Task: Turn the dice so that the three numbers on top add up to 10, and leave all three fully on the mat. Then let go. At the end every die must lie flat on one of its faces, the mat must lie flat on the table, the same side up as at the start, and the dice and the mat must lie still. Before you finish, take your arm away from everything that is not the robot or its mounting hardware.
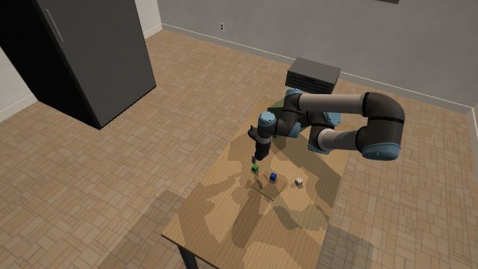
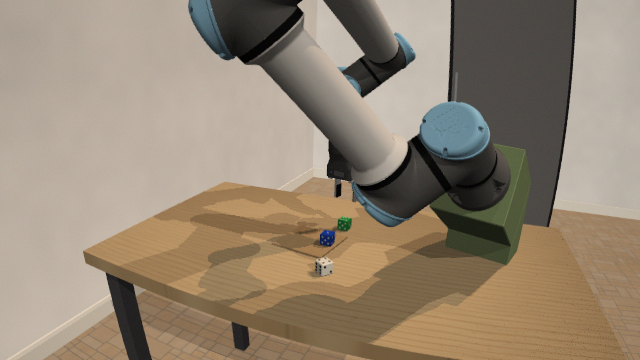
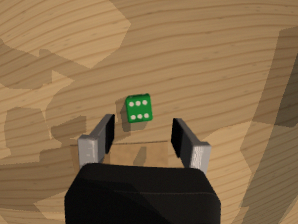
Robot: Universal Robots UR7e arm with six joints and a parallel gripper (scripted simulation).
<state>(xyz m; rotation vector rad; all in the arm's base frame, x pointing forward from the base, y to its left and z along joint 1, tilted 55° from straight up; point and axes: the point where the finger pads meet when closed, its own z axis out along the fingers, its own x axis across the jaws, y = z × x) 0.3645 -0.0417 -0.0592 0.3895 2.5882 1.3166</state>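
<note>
Now: hand 10 mm to the left of the green die and 90 mm above it. From my hand the other things lie so: tan mat 40 mm ahead, 120 mm to the left, 110 mm below; blue die 110 mm to the left, 90 mm below; white die 70 mm behind, 240 mm to the left, 90 mm below.
</note>
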